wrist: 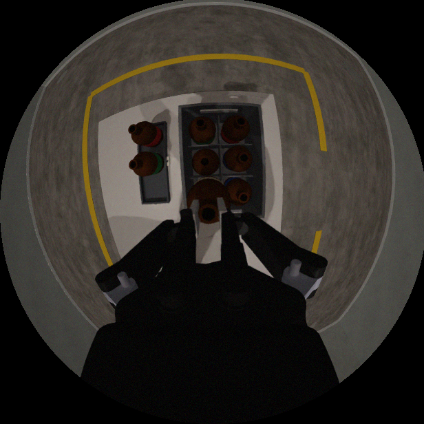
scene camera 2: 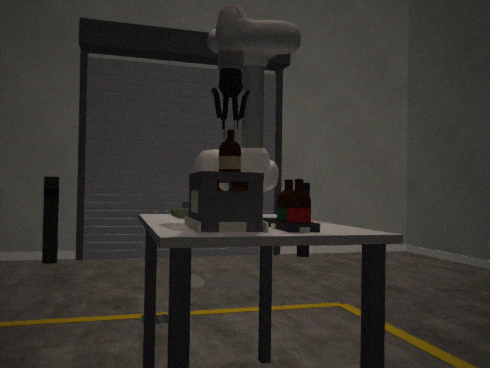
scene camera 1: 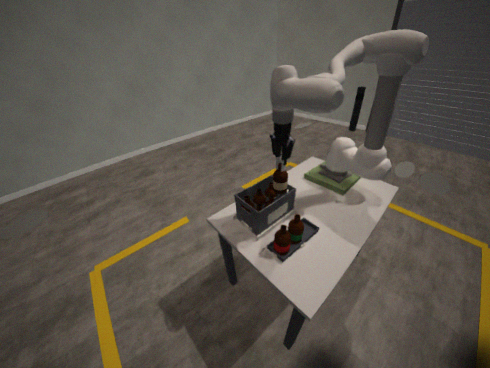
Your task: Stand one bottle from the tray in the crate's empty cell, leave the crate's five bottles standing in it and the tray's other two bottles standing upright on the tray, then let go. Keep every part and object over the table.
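Where they show: gripper, fingertip midpoint: (scene camera 2: 230,139) (scene camera 1: 280,169); arm's base, origin of the base link: (scene camera 1: 335,174).
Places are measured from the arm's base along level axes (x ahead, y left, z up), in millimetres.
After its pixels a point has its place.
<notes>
My gripper (scene camera 1: 281,161) {y 11, x 582, z 260 mm} (scene camera 2: 230,127) (wrist: 208,207) is shut on the neck of a brown bottle with a cream label (scene camera 1: 280,184) {y 39, x 606, z 195 mm} (scene camera 2: 230,156) {y 9, x 618, z 199 mm}. The bottle is upright over the near-left corner cell of the grey crate (scene camera 1: 251,218) {y 33, x 787, z 65 mm} (scene camera 2: 225,202) {y -27, x 792, z 52 mm} (wrist: 263,160) in the wrist view. Its label is above the rim; its lower end is hidden. Five bottles stand in the other cells, including one beside the held bottle (wrist: 239,192). A red-labelled bottle (scene camera 1: 282,243) {y 234, x 769, z 63 mm} (scene camera 2: 299,214) {y 200, x 778, z 18 mm} (wrist: 144,134) and a green-labelled bottle (scene camera 1: 296,231) {y 226, x 673, z 64 mm} (wrist: 145,164) stand upright on the tray (scene camera 1: 311,230) {y 222, x 540, z -28 mm} (wrist: 156,189).
The white table (scene camera 1: 325,265) {y 389, x 647, z -34 mm} (scene camera 2: 345,232) {y 340, x 794, z -34 mm} (wrist: 117,190) carries the crate and tray side by side, with a narrow gap. A green block (scene camera 1: 345,186) {y 137, x 92, z 5 mm} (scene camera 2: 179,213) {y -144, x 174, z -13 mm} with a grey piece on it lies near the arm's base. The crate is close to one long table edge.
</notes>
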